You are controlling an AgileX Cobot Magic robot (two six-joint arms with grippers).
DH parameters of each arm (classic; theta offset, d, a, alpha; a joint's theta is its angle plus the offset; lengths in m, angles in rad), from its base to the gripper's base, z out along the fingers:
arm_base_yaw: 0 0.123 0 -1.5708
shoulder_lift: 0.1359 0 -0.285 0
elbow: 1.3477 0 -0.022 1.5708
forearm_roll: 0 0.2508 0 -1.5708
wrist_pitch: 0 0 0.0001 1.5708
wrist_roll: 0 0.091 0 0
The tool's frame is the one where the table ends.
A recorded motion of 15 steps. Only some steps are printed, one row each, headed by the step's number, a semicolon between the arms.
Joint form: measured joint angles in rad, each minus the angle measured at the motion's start. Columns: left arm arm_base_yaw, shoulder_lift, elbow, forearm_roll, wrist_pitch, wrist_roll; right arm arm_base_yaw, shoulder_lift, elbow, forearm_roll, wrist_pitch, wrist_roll.
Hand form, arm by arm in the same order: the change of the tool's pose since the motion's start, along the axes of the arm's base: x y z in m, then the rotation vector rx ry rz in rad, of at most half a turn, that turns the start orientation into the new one. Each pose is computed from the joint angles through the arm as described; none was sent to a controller.
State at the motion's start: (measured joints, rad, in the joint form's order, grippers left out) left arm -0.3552 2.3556 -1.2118 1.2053 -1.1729 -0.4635; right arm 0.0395 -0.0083 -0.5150 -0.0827 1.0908 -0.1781
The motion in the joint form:
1: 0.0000 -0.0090 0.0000 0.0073 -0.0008 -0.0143; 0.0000 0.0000 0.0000 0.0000 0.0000 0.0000
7: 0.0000 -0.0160 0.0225 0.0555 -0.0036 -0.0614; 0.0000 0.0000 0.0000 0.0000 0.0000 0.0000
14: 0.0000 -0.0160 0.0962 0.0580 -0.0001 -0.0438; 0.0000 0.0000 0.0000 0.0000 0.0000 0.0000
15: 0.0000 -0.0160 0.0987 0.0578 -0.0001 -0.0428; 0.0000 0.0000 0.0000 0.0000 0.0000 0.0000
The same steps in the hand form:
1: -0.0002 -0.0002 0.0035 -0.0025 0.0042 -0.0042; 0.0000 0.0000 0.0000 0.0000 0.0000 0.0000
7: -0.0083 0.0013 0.0006 0.0169 0.0564 -0.0386; 0.0000 0.0000 0.0000 0.0000 0.0000 0.0000
14: -0.0244 0.0073 -0.0125 0.0475 0.1085 -0.0427; 0.0000 0.0000 0.0000 0.0000 0.0000 0.0000
15: -0.0250 0.0076 -0.0129 0.0483 0.1100 -0.0427; 0.0000 0.0000 0.0000 0.0000 0.0000 0.0000

